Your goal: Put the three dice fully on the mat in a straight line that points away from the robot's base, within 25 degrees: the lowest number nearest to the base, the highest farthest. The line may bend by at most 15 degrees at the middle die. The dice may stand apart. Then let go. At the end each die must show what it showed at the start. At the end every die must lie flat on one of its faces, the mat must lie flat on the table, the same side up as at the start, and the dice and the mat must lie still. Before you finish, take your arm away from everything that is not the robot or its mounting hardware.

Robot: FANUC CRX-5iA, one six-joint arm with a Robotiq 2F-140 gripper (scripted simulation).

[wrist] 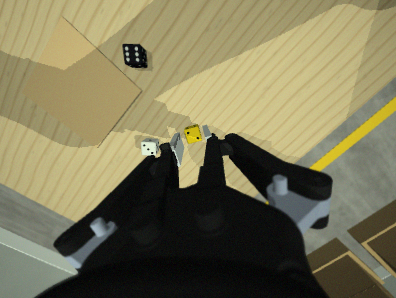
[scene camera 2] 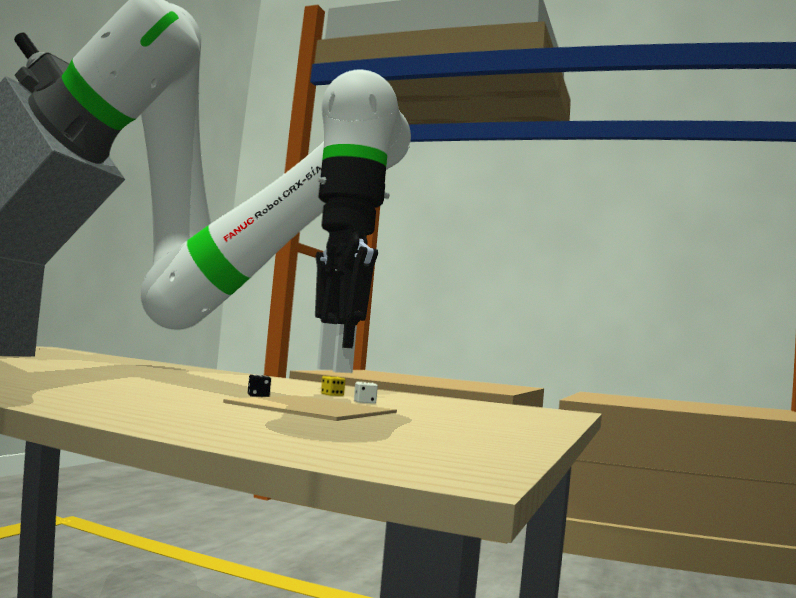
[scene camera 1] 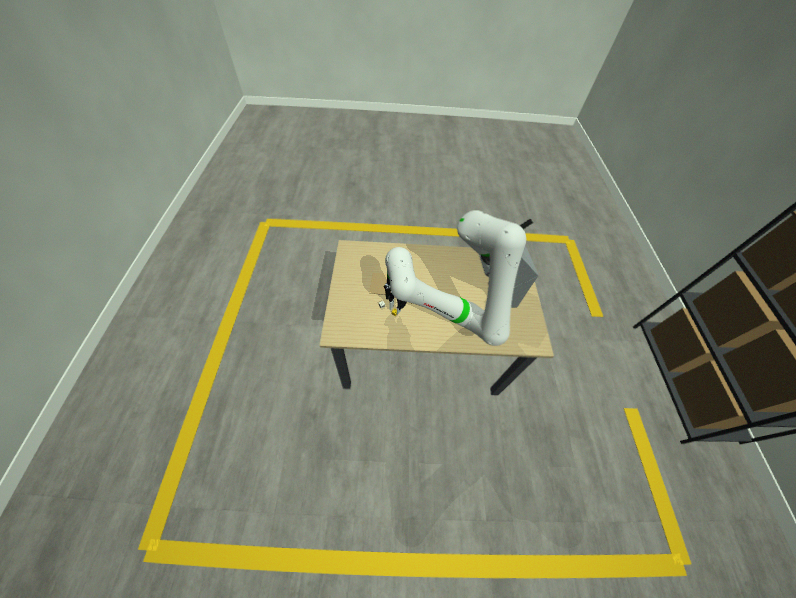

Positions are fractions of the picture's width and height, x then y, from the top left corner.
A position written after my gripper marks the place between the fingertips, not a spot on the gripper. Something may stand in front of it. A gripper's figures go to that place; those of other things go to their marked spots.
Scene:
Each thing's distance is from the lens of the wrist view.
my gripper (wrist: 0.49,0.46): 0.22 m
tan mat (wrist: 0.19,0.27): 0.31 m

